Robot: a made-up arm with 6 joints. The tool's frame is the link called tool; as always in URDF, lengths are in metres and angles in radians.
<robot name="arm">
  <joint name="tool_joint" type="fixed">
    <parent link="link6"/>
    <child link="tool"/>
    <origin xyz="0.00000 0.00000 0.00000" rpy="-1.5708 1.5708 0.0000"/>
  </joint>
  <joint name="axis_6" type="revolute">
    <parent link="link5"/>
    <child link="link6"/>
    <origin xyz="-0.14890 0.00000 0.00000" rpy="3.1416 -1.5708 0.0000"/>
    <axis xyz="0 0 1"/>
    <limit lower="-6.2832" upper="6.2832" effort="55" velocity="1.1"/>
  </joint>
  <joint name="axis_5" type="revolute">
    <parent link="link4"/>
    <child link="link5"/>
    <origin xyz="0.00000 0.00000 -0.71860" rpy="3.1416 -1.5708 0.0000"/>
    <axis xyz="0 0 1"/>
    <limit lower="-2.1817" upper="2.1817" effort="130" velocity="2.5"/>
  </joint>
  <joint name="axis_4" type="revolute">
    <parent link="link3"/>
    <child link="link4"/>
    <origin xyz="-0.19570 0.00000 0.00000" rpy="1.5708 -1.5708 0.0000"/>
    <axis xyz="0 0 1"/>
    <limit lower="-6.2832" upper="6.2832" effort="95" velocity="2.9"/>
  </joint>
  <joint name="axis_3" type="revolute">
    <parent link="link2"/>
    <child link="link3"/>
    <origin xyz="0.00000 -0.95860 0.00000" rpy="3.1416 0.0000 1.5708"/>
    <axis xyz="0 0 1"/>
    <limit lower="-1.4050" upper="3.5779" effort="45" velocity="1.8"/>
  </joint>
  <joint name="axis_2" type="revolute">
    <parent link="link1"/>
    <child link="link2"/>
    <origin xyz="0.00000 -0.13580 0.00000" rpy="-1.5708 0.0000 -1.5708"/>
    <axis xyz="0 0 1"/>
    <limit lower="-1.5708" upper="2.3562" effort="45" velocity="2"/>
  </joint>
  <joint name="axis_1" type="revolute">
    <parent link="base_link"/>
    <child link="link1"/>
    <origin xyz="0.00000 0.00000 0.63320" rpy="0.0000 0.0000 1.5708"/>
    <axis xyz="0 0 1"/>
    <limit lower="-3.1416" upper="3.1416" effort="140" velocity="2.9"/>
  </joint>
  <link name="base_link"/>
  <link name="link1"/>
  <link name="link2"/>
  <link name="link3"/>
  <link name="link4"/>
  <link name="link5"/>
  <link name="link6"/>
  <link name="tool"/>
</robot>
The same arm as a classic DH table. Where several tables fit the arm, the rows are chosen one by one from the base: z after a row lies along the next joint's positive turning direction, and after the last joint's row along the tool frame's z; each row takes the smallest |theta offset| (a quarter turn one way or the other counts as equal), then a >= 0, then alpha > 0; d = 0 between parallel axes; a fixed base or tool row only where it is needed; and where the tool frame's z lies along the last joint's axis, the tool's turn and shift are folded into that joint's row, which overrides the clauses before.
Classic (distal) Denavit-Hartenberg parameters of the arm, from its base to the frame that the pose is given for. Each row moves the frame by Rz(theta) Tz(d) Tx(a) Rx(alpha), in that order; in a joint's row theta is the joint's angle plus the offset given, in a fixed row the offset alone. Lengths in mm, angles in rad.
axis_1: a 135.8, alpha -1.5708, d 633.2, theta_offset 0.0000
axis_2: a 958.6, alpha 3.1416, d 0.0, theta_offset -1.5708
axis_3: a 195.7, alpha -1.5708, d 0.0, theta_offset 0.0000
axis_4: a 0.0, alpha 1.5708, d -718.6, theta_offset 0.0000
axis_5: a 0.0, alpha -1.5708, d 0.0, theta_offset 0.0000
axis_6: a 0.0, alpha 1.5708, d -148.9, theta_offset 1.5708
tool (fixed): a 0.0, alpha 0.0000, d 0.0, theta_offset -1.5708
Joint limits (rad, base to tool): -3.1416..3.1416 -1.5708..2.3562 -1.4050..3.5779 -6.2832..6.2832 -2.1817..2.1817 -6.2832..6.2832

